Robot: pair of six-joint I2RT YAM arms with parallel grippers.
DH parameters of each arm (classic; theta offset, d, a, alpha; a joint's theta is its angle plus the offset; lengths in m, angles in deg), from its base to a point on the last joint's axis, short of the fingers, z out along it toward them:
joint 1: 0 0.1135 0.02 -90
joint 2: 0 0 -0.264 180
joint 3: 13.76 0 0.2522 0
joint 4: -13.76 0 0.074 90
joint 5: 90 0 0 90
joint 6: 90 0.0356 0 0
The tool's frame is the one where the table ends.
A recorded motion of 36 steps. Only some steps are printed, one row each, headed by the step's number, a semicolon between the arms.
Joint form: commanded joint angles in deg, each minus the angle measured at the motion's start. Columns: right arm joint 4, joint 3, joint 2, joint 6, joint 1, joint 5; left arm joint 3, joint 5, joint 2, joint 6, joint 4, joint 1.
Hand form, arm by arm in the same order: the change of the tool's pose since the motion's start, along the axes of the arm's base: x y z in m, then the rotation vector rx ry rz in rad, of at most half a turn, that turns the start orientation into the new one. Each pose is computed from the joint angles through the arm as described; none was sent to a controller.
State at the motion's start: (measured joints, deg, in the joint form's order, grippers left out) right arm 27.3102 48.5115 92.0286 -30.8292 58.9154 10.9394; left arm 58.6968 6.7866 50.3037 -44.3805 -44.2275 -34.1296
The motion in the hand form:
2: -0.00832 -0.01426 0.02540 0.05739 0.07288 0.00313; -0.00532 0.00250 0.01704 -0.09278 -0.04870 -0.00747
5: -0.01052 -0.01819 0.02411 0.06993 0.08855 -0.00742; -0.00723 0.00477 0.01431 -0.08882 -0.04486 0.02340
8: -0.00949 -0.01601 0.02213 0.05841 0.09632 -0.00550; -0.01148 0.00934 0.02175 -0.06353 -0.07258 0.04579
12: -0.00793 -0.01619 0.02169 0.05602 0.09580 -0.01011; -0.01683 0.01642 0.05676 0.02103 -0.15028 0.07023
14: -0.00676 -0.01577 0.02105 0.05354 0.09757 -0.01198; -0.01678 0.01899 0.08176 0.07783 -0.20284 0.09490
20: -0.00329 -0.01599 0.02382 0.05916 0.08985 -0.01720; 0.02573 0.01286 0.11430 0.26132 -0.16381 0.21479
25: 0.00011 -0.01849 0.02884 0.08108 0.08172 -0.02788; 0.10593 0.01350 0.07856 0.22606 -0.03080 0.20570
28: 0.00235 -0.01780 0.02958 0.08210 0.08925 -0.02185; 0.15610 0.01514 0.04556 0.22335 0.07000 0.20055
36: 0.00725 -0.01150 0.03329 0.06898 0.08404 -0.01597; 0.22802 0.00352 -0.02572 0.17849 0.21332 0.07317
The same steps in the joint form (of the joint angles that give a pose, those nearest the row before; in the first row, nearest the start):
2: -6.94 0.27 -6.45 5.02 -0.24 -1.88; 1.57 2.00 -1.65 -2.11 2.36 0.11
5: -6.84 -0.82 -7.34 6.31 -0.24 -1.63; 0.82 0.44 -2.43 -3.05 2.11 0.06
8: -7.42 -0.33 -6.65 6.31 -0.21 -1.76; 2.45 -1.77 -3.05 -1.97 0.19 0.07
12: -7.44 -0.22 -6.46 6.22 -0.45 -1.71; 11.93 -6.49 -0.86 2.76 -6.49 0.05
14: -7.52 -0.04 -6.18 6.22 -0.58 -1.75; 19.20 -10.03 1.93 5.72 -10.30 0.03
20: -7.43 0.53 -6.05 5.96 -1.12 -1.89; 36.25 -16.72 15.98 9.73 -19.95 4.48
25: -6.91 0.79 -6.51 6.21 -1.85 -2.01; 35.03 -5.32 26.92 11.57 -13.20 14.87
28: -7.35 1.35 -6.19 6.40 -2.18 -2.79; 35.52 -1.15 35.43 12.22 -10.45 18.70
36: -8.65 3.74 -4.77 5.62 -2.32 -3.08; 36.67 8.50 50.40 15.00 -4.64 20.77

